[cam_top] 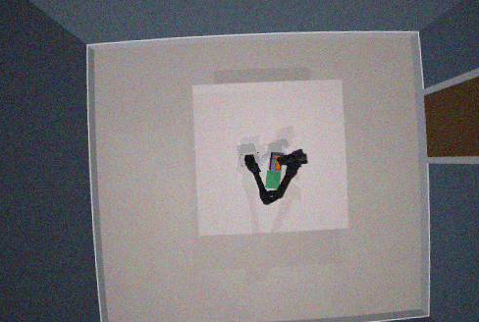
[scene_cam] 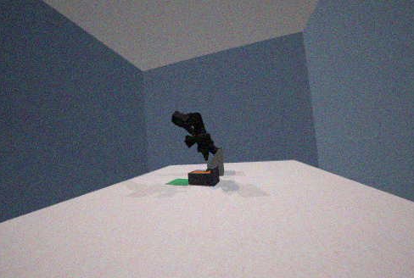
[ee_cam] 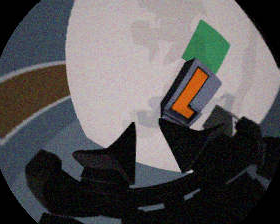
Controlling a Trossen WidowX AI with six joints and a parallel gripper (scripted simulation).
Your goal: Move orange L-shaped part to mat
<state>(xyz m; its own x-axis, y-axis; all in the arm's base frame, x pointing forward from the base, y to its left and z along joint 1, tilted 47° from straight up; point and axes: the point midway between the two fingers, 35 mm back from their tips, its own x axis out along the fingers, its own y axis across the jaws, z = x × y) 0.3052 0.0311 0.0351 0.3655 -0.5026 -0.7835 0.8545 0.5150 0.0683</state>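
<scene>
The orange L-shaped part lies 90 mm behind my gripper tip, 40 mm to the right of it and 90 mm below it. The rest, counted from my gripper tip: green mat: 110 mm behind, 200 mm to the right, 160 mm below.
</scene>
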